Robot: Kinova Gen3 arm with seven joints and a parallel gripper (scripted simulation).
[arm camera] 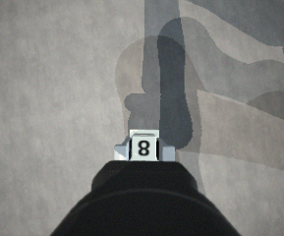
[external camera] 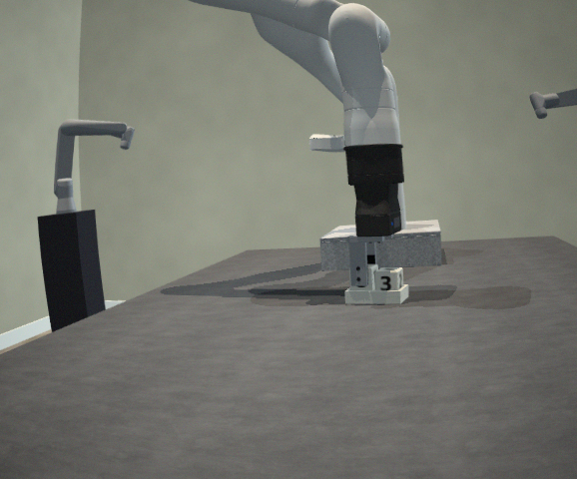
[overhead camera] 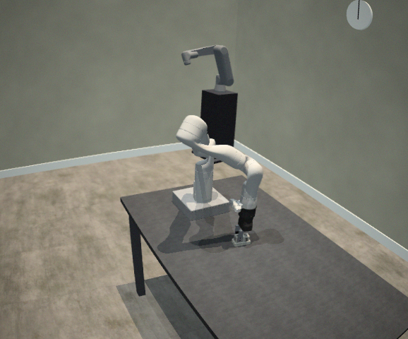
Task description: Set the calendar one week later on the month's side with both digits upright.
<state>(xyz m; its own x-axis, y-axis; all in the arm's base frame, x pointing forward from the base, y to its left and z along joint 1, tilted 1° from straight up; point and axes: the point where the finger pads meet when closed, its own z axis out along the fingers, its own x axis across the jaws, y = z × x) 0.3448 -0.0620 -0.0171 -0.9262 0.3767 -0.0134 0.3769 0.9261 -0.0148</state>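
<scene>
Now: hand 2 cm to the right of the white tray and 3 cm above it.
</scene>
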